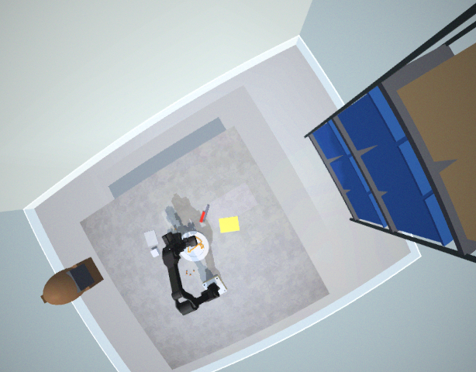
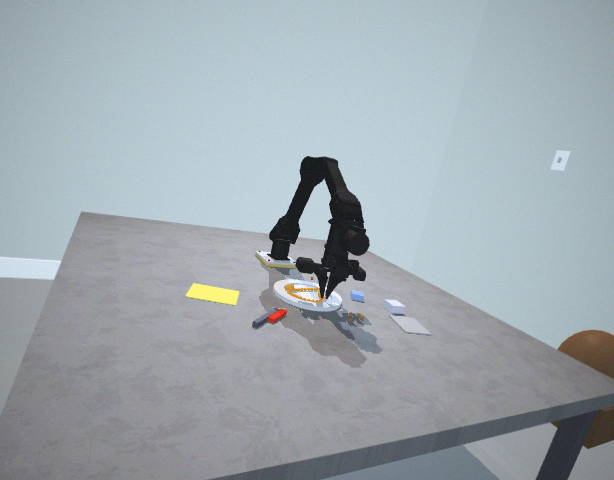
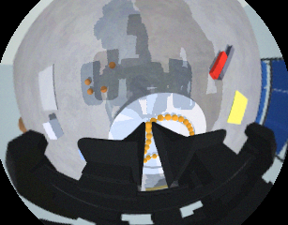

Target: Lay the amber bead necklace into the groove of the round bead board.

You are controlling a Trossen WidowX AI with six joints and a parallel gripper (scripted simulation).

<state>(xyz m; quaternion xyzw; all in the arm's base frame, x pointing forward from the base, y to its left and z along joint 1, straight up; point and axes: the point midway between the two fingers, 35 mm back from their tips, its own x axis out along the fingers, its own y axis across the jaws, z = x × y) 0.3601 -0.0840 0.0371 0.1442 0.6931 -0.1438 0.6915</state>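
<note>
My gripper tip is now 60 mm past the round white bead board and 10 mm above it. Round my gripper tip: white block 70 mm ahead, 230 mm to the left, 10 mm below; blue block 30 mm behind, 160 mm to the left, 10 mm below; grey tool 40 mm ahead, 190 mm to the right, 20 mm below.
</note>
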